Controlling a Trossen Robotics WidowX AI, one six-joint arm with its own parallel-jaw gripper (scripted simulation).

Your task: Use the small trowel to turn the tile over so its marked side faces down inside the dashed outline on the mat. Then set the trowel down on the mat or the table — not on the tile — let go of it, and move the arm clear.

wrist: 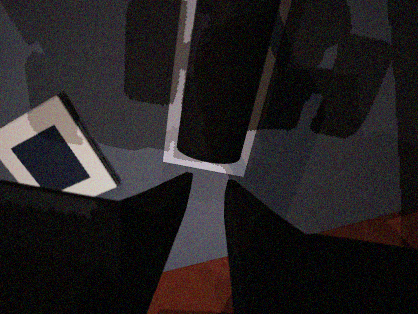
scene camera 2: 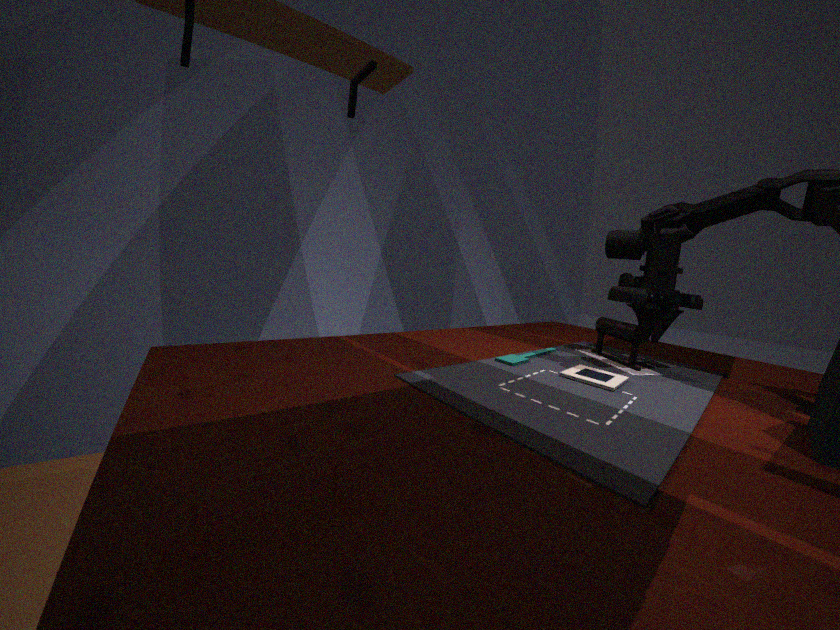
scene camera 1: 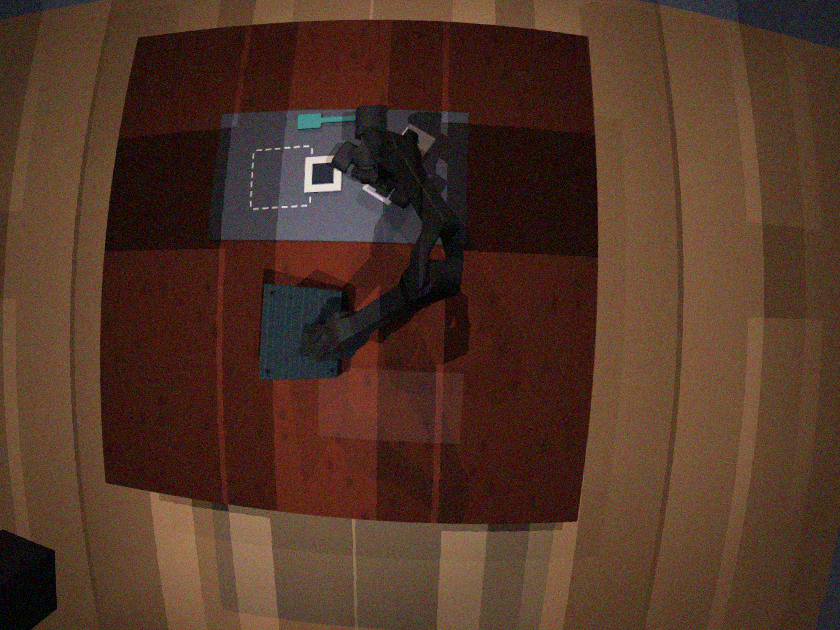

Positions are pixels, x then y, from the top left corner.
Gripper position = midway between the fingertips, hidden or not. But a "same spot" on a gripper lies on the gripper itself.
Scene:
My gripper shows in the wrist view (209, 183), in scene camera 2 and in scene camera 1. One and the same spot on my gripper: (scene camera 2: 654, 318) is (scene camera 1: 364, 183).

